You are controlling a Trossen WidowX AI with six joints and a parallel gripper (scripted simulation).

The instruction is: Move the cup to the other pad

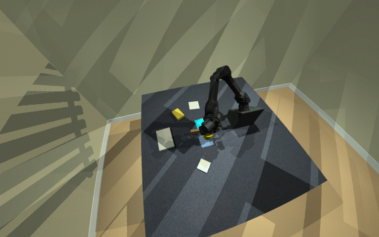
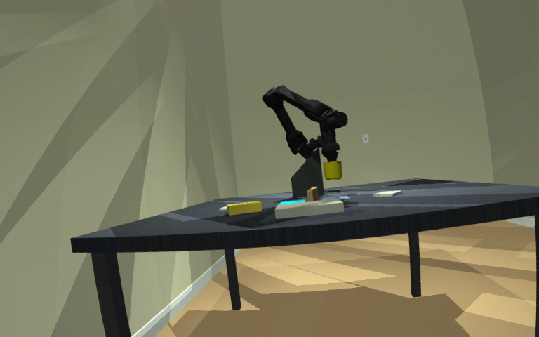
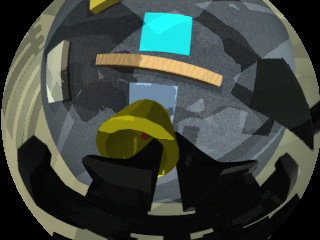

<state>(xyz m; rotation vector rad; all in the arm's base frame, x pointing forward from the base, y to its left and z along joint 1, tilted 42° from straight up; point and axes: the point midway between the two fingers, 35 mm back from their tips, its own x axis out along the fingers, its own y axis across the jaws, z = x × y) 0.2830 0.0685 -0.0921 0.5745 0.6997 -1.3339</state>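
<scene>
The cyan pad is 160 mm to the right of my gripper tip, 120 mm below it and 40 mm ahead of it. The rest, counted from my gripper tip: wooden bar: 90 mm below, 80 mm to the right, 30 mm ahead; yellow cup: 20 mm ahead; red marble: 30 mm ahead, 20 mm to the left, 20 mm below.
</scene>
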